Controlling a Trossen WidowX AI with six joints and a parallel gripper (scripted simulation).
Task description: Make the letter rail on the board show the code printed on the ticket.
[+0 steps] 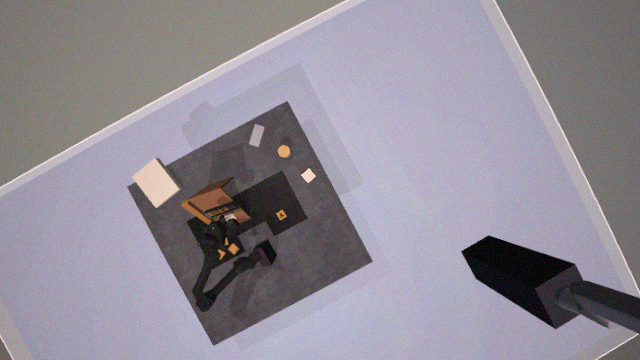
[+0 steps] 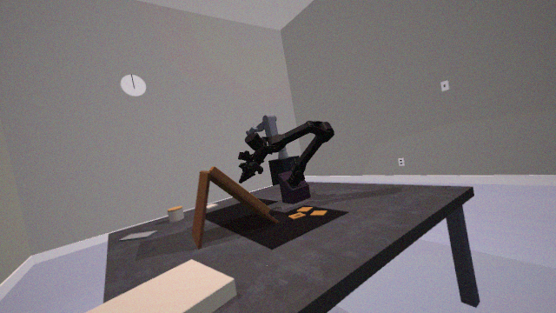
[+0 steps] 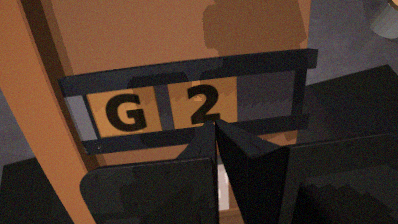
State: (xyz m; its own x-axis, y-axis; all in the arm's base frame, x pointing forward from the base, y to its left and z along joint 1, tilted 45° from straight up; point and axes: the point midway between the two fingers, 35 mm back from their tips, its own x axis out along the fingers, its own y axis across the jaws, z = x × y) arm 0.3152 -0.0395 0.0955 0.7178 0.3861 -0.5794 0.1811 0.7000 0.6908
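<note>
Right now my gripper tip is 3 cm short of the letter tile and 3 cm above it. From my gripper tip the other things lie so: grey card 38 cm ahead, 39 cm to the right, 18 cm below; then white ticket 2 cm behind, 3 cm to the left, 11 cm below; then black mat 13 cm behind, 4 cm to the right, 18 cm below.
</note>
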